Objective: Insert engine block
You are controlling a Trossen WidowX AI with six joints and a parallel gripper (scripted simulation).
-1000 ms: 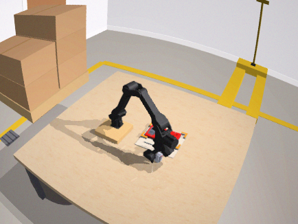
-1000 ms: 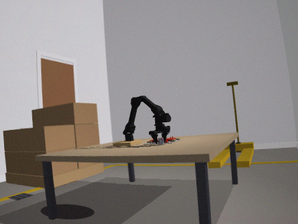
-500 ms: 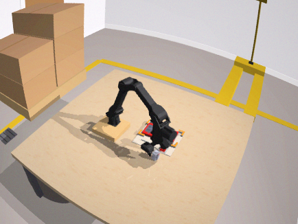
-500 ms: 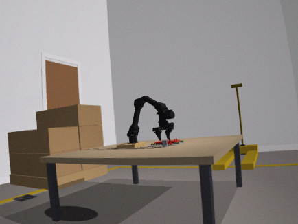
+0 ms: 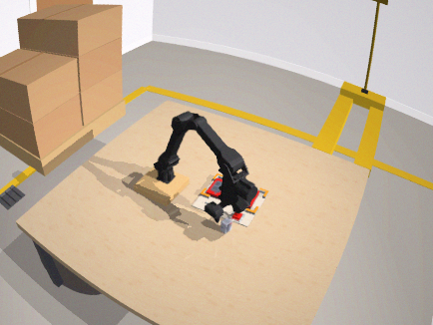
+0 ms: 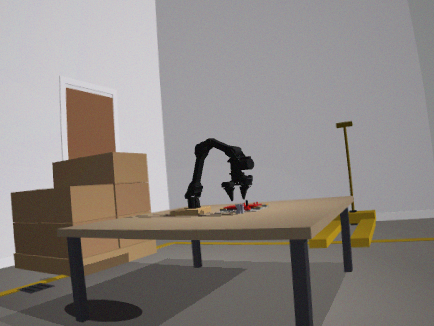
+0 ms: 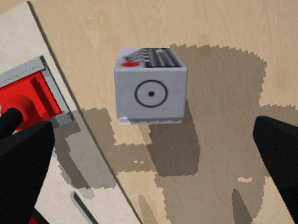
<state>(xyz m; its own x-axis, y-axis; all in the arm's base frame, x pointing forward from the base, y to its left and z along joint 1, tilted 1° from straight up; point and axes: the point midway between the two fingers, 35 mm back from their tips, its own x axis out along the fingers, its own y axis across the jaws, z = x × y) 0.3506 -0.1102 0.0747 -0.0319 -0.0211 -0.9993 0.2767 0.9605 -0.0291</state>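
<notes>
Right now my gripper tip is 4 cm above the grey engine block.
</notes>
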